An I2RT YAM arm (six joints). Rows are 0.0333 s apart.
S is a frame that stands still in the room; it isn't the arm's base.
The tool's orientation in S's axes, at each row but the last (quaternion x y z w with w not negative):
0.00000, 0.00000, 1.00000, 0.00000
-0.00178, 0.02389, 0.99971, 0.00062
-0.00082, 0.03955, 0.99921, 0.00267
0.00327, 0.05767, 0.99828, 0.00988
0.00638, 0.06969, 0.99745, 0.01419
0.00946, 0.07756, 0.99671, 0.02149
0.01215, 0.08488, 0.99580, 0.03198
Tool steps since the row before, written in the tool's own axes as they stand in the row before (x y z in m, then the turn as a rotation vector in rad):
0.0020, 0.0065, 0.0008, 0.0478, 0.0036, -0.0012
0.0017, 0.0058, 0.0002, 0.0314, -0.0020, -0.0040
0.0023, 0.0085, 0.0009, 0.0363, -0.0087, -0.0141
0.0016, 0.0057, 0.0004, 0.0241, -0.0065, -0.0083
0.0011, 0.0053, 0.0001, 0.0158, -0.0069, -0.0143
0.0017, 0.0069, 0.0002, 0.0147, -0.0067, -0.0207
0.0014, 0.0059, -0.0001, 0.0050, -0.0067, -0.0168
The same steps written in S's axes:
-0.0020, -0.0065, 0.0008, -0.0478, -0.0036, -0.0012
-0.0017, -0.0058, 0.0005, -0.0314, 0.0018, -0.0042
-0.0023, -0.0084, 0.0016, -0.0362, 0.0077, -0.0148
-0.0017, -0.0056, 0.0011, -0.0240, 0.0060, -0.0089
-0.0012, -0.0052, 0.0008, -0.0158, 0.0053, -0.0150
-0.0020, -0.0067, 0.0013, -0.0149, 0.0041, -0.0213
-0.0018, -0.0057, 0.0009, -0.0051, 0.0041, -0.0176

